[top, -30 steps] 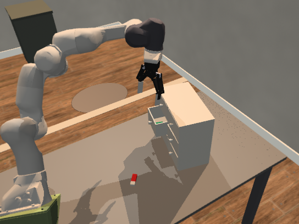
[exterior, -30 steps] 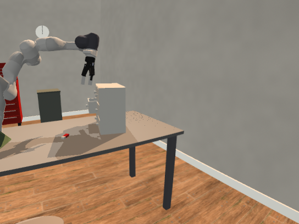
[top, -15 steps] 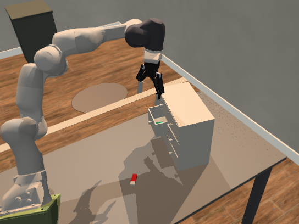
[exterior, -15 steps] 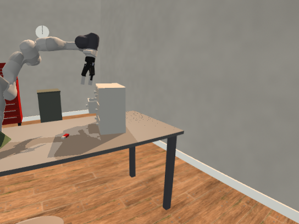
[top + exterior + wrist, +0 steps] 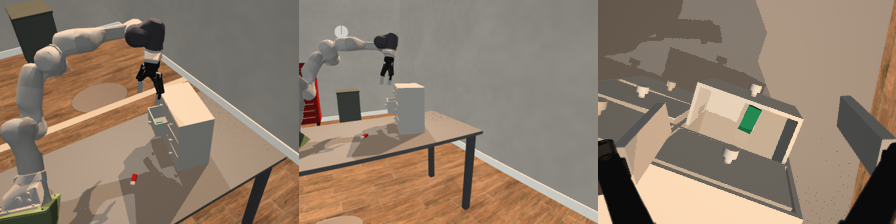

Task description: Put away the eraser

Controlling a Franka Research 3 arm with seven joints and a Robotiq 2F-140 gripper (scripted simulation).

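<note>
The white eraser is 20 cm behind my hand, 22 cm to the right of it and 32 cm below it. The rest, counted from my hand: small green thing (7 cm ahead, 1 cm to the right, 21 cm below).
</note>
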